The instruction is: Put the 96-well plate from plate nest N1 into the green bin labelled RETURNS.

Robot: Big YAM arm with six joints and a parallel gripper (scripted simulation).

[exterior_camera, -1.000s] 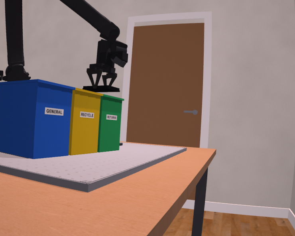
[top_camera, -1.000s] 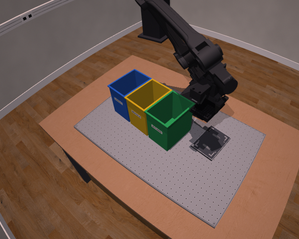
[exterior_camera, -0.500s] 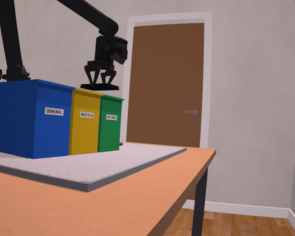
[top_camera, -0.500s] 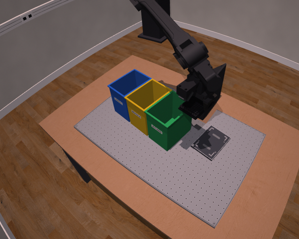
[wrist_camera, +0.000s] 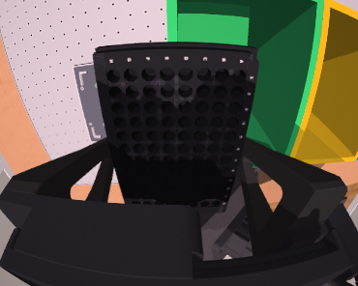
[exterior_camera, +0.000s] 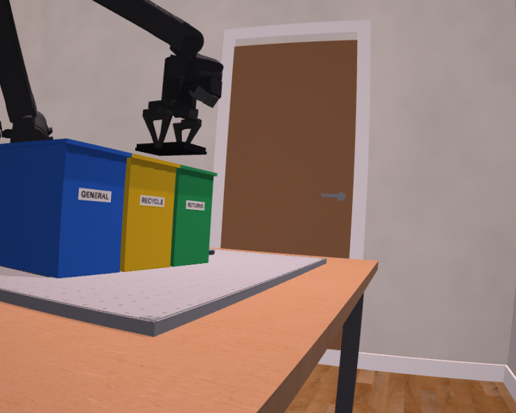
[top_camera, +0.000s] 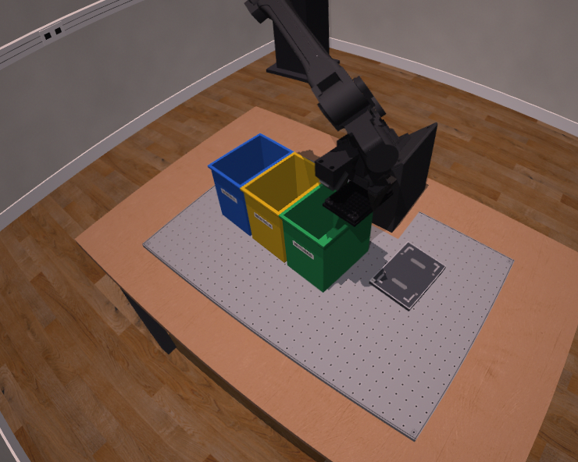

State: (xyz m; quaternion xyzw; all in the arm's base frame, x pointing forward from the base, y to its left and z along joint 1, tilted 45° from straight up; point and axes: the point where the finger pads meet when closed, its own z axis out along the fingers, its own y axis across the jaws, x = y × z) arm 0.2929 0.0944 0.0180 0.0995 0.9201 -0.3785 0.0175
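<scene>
Right now the green returns bin is 14 cm below my hand, 6 cm to the right of it and 1 cm ahead of it. The rest, counted from my hand: black 96-well plate: right at my hand; plate nest N1: 23 cm below, 13 cm to the left, 4 cm behind; yellow recycle bin: 19 cm to the right, 14 cm below, 1 cm behind.
</scene>
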